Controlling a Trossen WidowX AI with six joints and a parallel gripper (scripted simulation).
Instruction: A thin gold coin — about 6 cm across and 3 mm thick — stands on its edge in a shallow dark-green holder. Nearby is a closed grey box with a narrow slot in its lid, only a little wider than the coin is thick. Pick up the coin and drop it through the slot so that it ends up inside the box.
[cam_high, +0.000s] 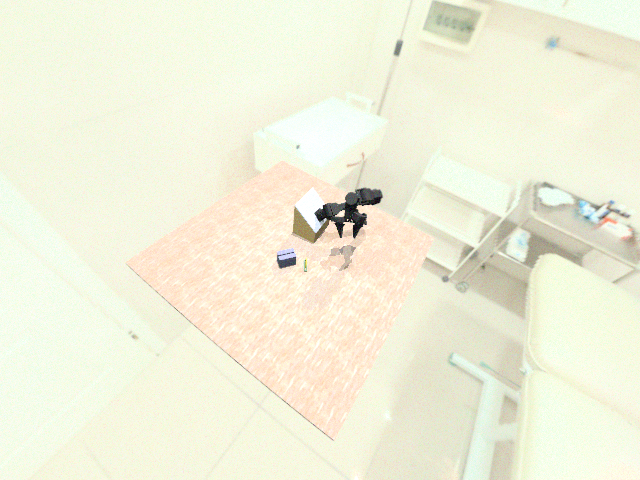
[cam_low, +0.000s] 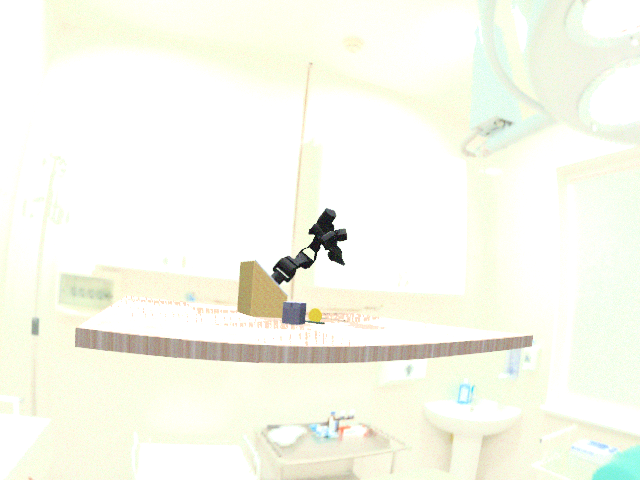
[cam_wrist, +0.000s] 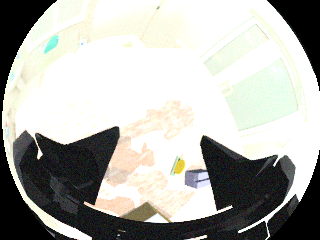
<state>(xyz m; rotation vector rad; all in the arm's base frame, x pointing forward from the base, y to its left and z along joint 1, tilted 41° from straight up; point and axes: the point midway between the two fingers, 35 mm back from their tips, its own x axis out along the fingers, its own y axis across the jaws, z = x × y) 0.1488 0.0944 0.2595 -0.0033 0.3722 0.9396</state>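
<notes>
Right now the coin is 220 mm below my gripper tip, 150 mm to the right of it and 110 mm ahead of it.
</notes>
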